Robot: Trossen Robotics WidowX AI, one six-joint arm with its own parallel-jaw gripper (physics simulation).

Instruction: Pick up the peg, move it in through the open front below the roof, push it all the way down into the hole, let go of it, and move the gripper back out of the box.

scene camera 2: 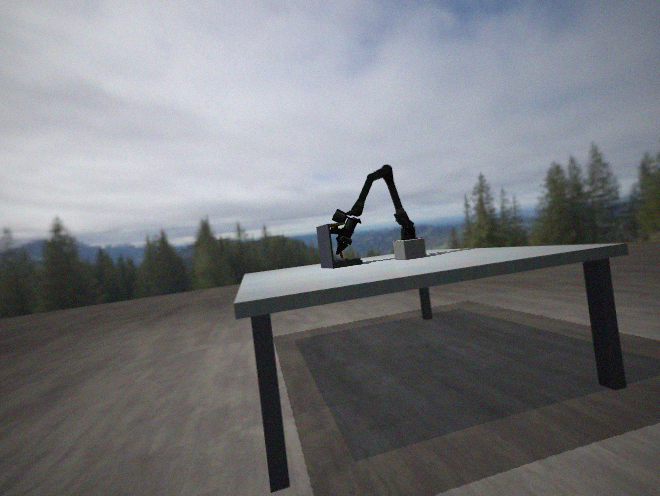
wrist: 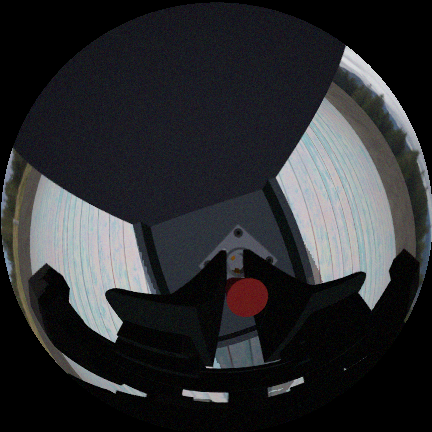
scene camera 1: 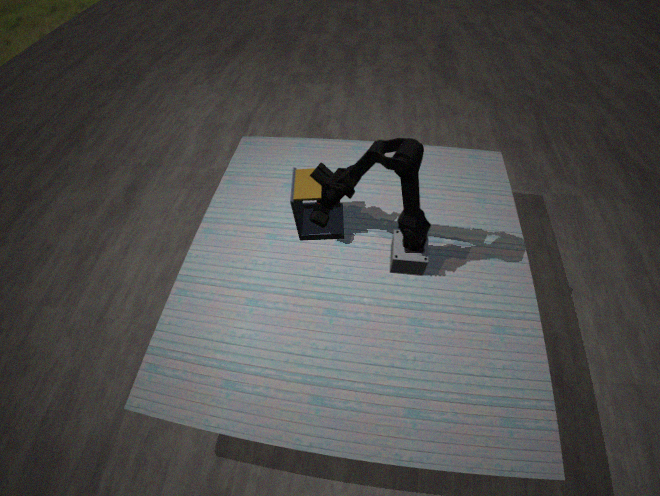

Note:
My gripper (wrist: 234,255) grips a red peg (wrist: 245,296). I also see a dark box (scene camera 1: 335,227).
The dark box also shows in scene camera 2 (scene camera 2: 344,263) and in the wrist view (wrist: 169,251).

